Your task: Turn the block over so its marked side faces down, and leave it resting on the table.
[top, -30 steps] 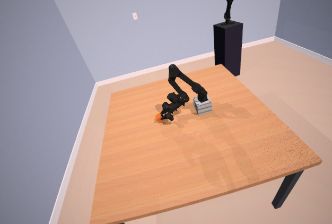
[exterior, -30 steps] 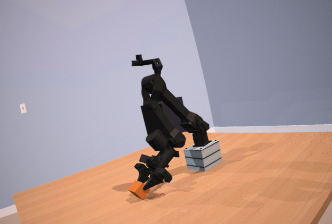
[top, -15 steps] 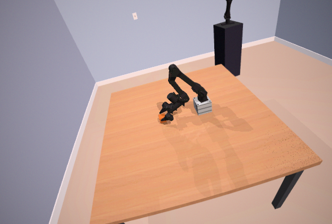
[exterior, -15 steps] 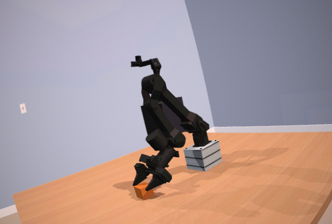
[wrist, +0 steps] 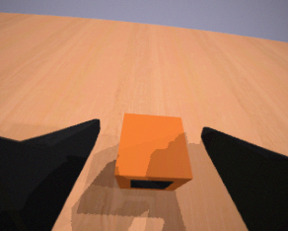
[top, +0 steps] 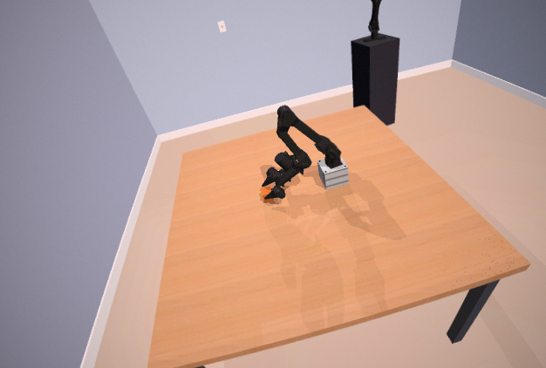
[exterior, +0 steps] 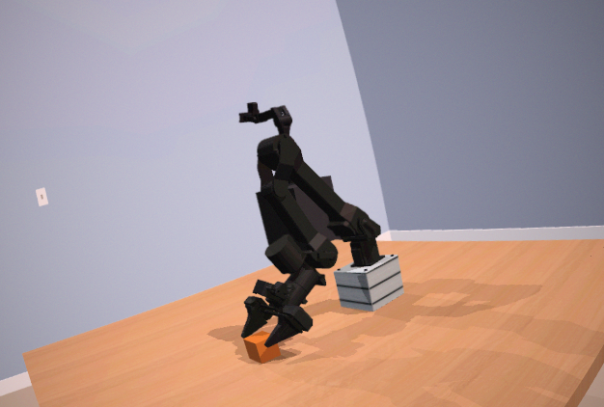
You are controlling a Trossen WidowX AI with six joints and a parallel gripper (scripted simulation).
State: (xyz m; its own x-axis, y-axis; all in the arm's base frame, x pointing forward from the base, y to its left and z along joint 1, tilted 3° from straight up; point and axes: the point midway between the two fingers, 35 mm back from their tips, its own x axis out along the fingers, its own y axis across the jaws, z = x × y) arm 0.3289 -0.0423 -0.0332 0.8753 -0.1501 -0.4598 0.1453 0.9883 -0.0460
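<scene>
The orange block lies 30 mm behind my gripper tip and 20 mm below it.
</scene>
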